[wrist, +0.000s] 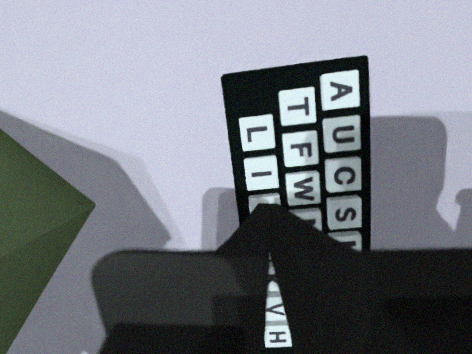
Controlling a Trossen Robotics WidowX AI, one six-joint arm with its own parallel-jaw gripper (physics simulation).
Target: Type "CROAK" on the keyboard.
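Places are measured from the arm's base along level axes (x ahead, y left, z up), in millimetres.
Pixels of known places: gripper, fingertip midpoint: [267, 213].
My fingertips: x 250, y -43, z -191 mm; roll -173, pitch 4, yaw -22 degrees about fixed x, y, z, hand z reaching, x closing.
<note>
Behind a point stands the place of what it marks.
The black keyboard [252, 95] {y 8, x 262, z -213 mm} with white letter keys lies turned sideways in the middle of the wrist view. The A key [341, 82] {y -2, x 302, z -208 mm} is at its top right, and the C key [354, 175] {y -46, x 295, z -208 mm} is lower in the same row. The O key [256, 200] {y -42, x 245, z -208 mm} is partly covered by the fingertips. My gripper [267, 213] {y -43, x 250, z -191 mm} is shut and empty, with its dark tips over the lower part of the O key; contact cannot be told. The fingers hide the lower keyboard, apart from a narrow gap showing the H key [278, 345] {y -134, x 225, z -208 mm}. The R and K keys cannot be made out.
A green block-like object [35, 210] {y -3, x 139, z -191 mm} stands at the left edge. Grey shadows fall on the pale table [125, 60] {y 55, x 203, z -226 mm} on both sides of the keyboard. The T, F, W, L, I, U and S keys are readable near the fingers.
</note>
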